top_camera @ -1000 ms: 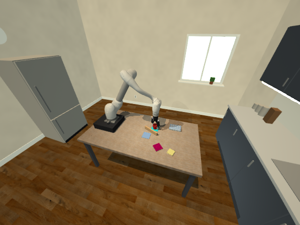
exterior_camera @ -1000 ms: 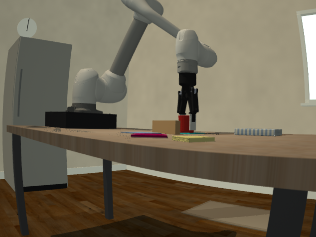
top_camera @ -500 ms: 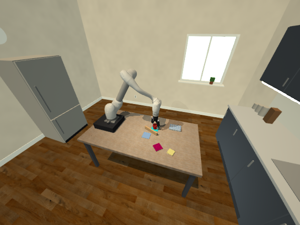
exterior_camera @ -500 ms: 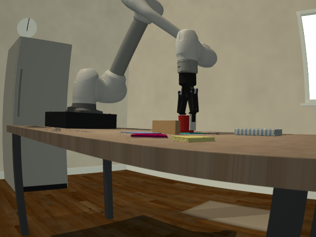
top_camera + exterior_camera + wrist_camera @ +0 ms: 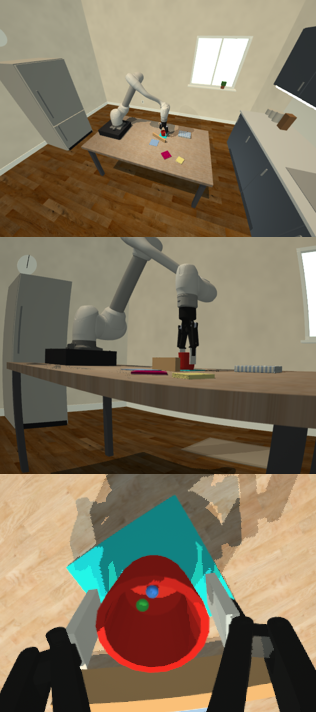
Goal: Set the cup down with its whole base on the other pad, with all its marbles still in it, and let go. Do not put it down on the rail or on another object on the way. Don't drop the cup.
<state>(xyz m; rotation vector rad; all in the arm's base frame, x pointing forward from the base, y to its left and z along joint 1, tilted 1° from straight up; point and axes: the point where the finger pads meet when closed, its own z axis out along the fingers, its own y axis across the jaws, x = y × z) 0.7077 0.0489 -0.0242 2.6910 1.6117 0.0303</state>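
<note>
The red cup is 3 cm below my hand. The rest, counted from my hand: light blue pad 10 cm behind, 18 cm to the right, 6 cm below; then wooden rail 5 cm behind, 9 cm to the right, 4 cm below; then teal pad 6 cm below.
</note>
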